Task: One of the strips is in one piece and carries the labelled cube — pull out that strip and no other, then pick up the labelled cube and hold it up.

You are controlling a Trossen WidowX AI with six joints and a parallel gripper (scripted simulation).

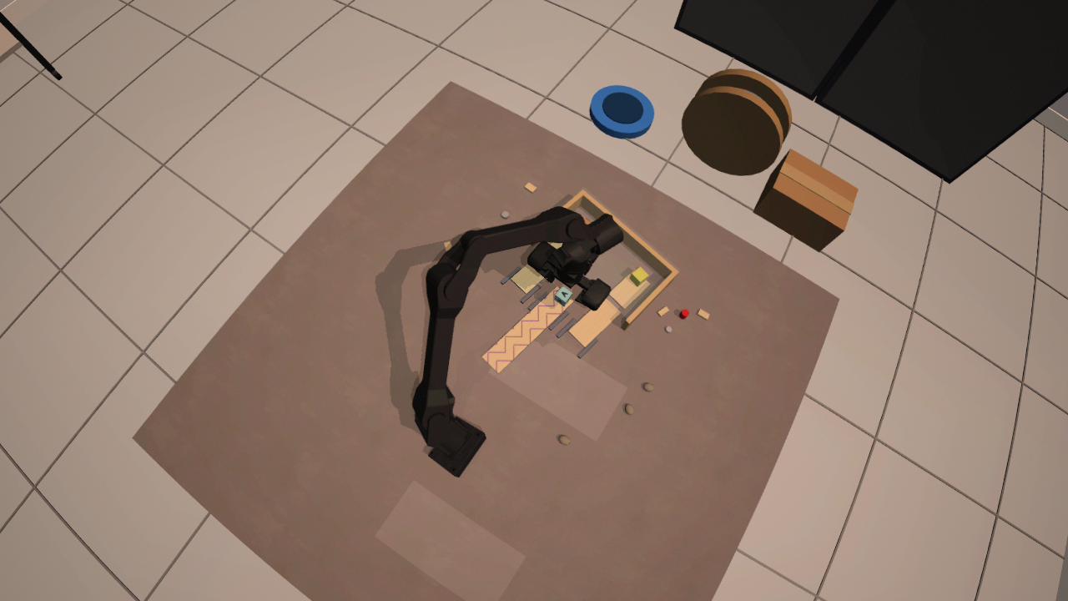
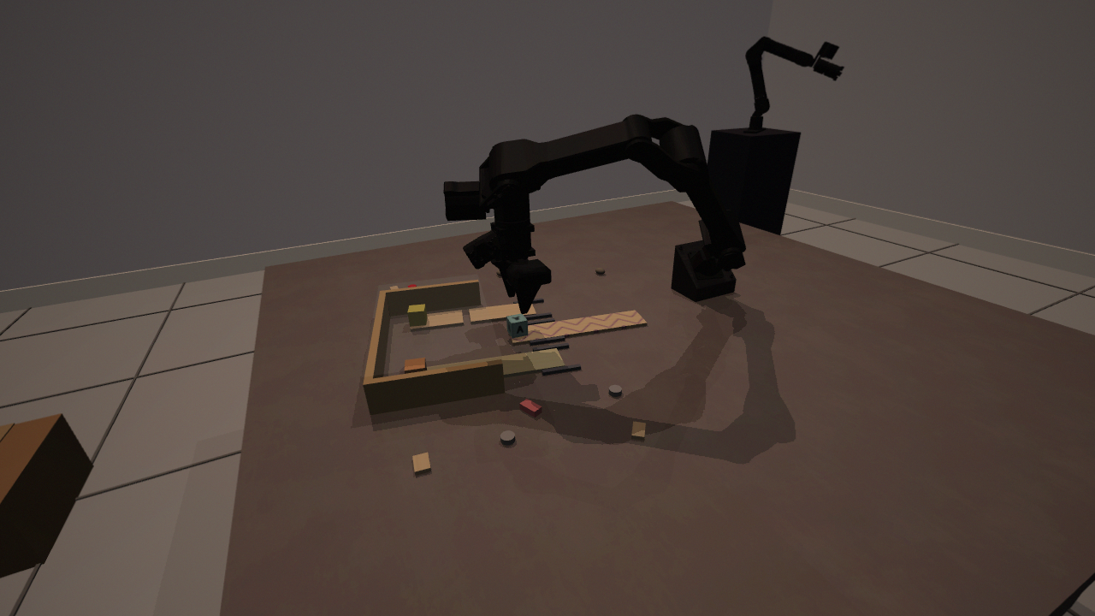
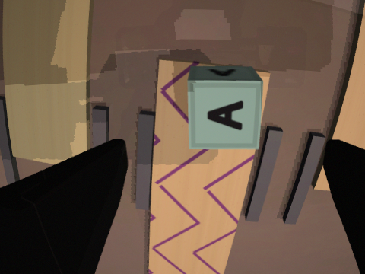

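Right now my gripper tip is 40 mm above the pale teal labelled cube.
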